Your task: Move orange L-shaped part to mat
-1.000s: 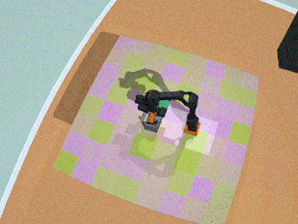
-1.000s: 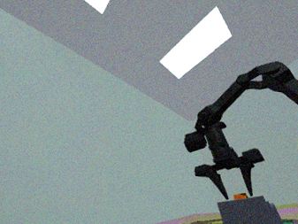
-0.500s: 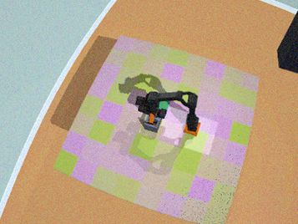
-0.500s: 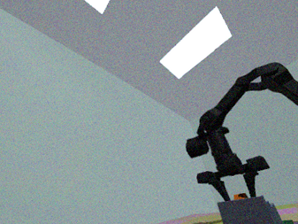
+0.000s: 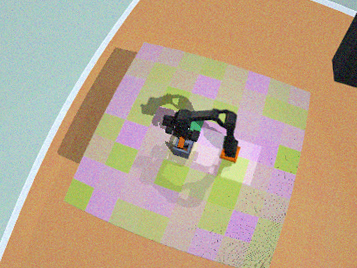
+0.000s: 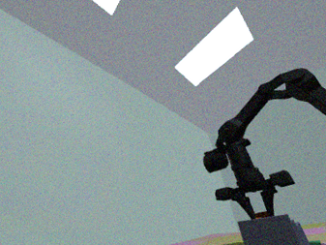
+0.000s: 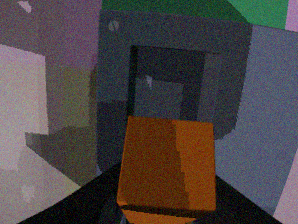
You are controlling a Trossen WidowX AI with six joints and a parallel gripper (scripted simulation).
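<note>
Now: the green mat 3 cm behind my gripper tip, 14 cm to the right of it and 8 cm below it. Round my gripper tip: orange L-shaped part 1 cm behind, 4 cm to the left, 3 cm below.
</note>
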